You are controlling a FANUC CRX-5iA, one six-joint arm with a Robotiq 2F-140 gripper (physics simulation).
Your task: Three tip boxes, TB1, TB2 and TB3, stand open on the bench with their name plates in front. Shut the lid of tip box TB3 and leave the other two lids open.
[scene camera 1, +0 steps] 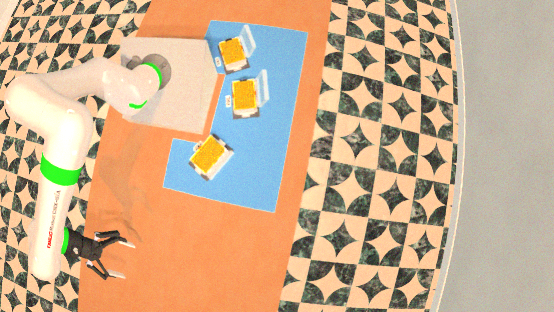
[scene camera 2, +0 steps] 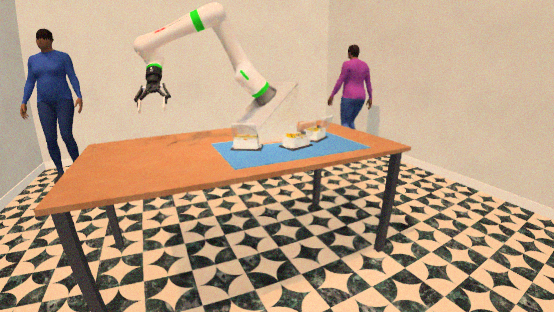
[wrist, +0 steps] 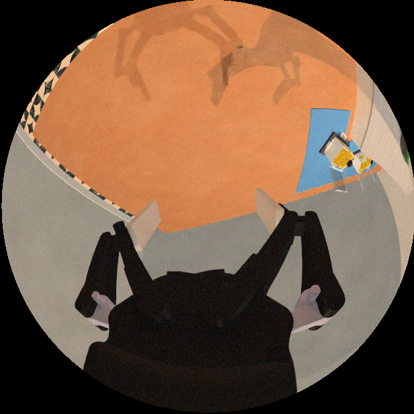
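Where they show: gripper, fingertip midpoint: [scene camera 1: 128,261] [scene camera 2: 151,110]; arm's base, origin of the base link: [scene camera 1: 154,71] [scene camera 2: 267,97].
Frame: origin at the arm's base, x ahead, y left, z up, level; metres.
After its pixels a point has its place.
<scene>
Three white tip boxes with yellow tips stand on the blue mat [scene camera 1: 255,170] {y -0.224, x 0.439, z -0.234 m} [scene camera 2: 240,161] {y -0.310, x 0.459, z -0.234 m} [wrist: 310,175]. In scene camera 1, the top box [scene camera 1: 233,52] {y 0.206, x 0.232, z -0.177 m} and middle box [scene camera 1: 244,95] {y 0.030, x 0.332, z -0.177 m} have raised clear lids; on the angled lower box [scene camera 1: 211,155] {y -0.219, x 0.276, z -0.176 m} the lid is hard to make out. In scene camera 2, the left box [scene camera 2: 246,143] {y -0.233, x 0.301, z -0.198 m} has its clear lid upright. The wrist view shows one box [wrist: 341,156] with a raised lid [wrist: 338,180]. Small name plates are unreadable, so I cannot tell which is TB3. My gripper [scene camera 1: 124,260] {y -0.690, x 0.088, z -0.022 m} [scene camera 2: 151,106] {y -0.690, x 0.088, z -0.022 m} [wrist: 205,205] is open and empty, high and far from the boxes.
The orange bench [scene camera 1: 200,250] {y -0.582, x 0.306, z -0.236 m} [scene camera 2: 130,170] {y -0.795, x 0.385, z -0.237 m} [wrist: 175,135] carries the mat and the arm's pale base block [scene camera 1: 175,95] {y -0.057, x 0.098, z -0.064 m}. Two people, one in blue [scene camera 2: 51,80] and one in pink [scene camera 2: 356,80], stand behind the bench in scene camera 2.
</scene>
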